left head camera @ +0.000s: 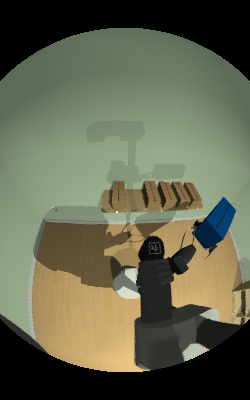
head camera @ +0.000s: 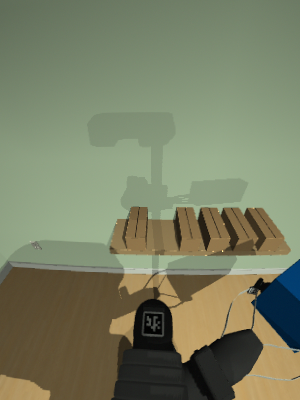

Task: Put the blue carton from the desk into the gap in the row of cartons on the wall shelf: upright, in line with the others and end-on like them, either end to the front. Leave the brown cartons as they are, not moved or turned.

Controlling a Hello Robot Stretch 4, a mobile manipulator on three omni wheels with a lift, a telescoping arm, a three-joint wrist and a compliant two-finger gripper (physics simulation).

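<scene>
The blue carton (head camera: pixel 286 305) (left head camera: pixel 215 225) is held off to the right of the arm; it looks slanted in both views and the right edge of the head camera view cuts it off. My gripper (left head camera: pixel 202 242) is shut on its near end, with a fingertip on either side. The wall shelf (head camera: pixel 161 237) (left head camera: pixel 133 201) lies beyond the wrist. On it one brown carton (head camera: pixel 136 227) (left head camera: pixel 118 195) stands at the left, then comes the gap, then several brown cartons (head camera: pixel 187 227) (left head camera: pixel 151 195) in line at the right. The carton is right of the gap and apart from the shelf.
The green wall (head camera: pixel 150 75) (left head camera: pixel 125 75) rises behind the shelf, with the robot's shadow across it and the gap. A white rounded object (left head camera: pixel 126 283) shows left of the arm (left head camera: pixel 156 300). A light brown object (left head camera: pixel 242 300) is at the right edge.
</scene>
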